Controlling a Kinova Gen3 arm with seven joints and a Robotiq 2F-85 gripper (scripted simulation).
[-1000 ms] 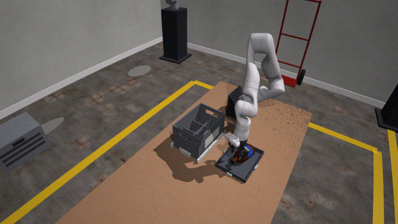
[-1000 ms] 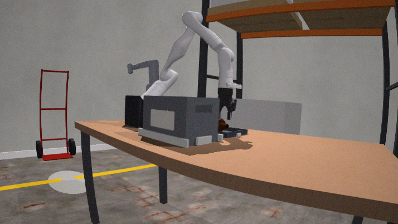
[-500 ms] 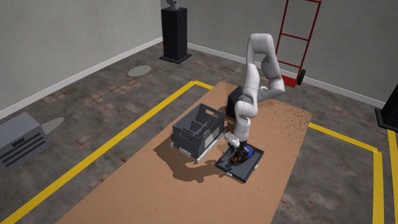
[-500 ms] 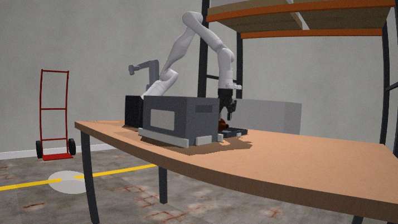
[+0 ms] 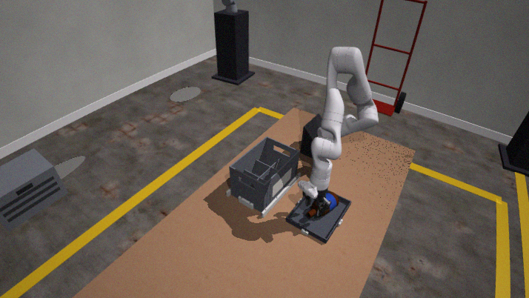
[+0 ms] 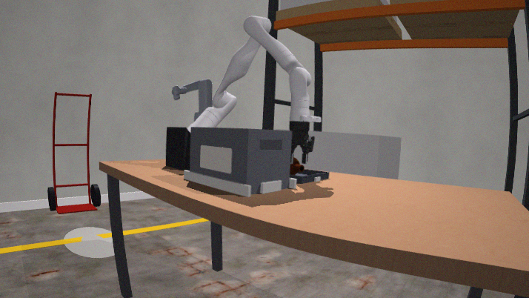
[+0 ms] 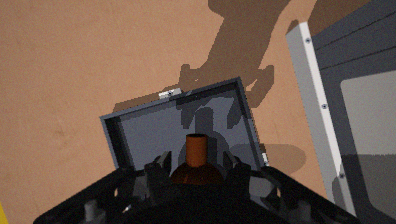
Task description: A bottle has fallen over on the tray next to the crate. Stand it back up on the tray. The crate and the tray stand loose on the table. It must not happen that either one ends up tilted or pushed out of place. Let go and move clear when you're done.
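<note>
My gripper is now 5 cm past the brown bottle, 2 cm to the right of it and 3 cm above it. The rest, counted from my hand: grey crate 7 cm behind, 26 cm to the right, 1 cm above; then dark tray 4 cm behind, 2 cm to the left, 6 cm below.
</note>
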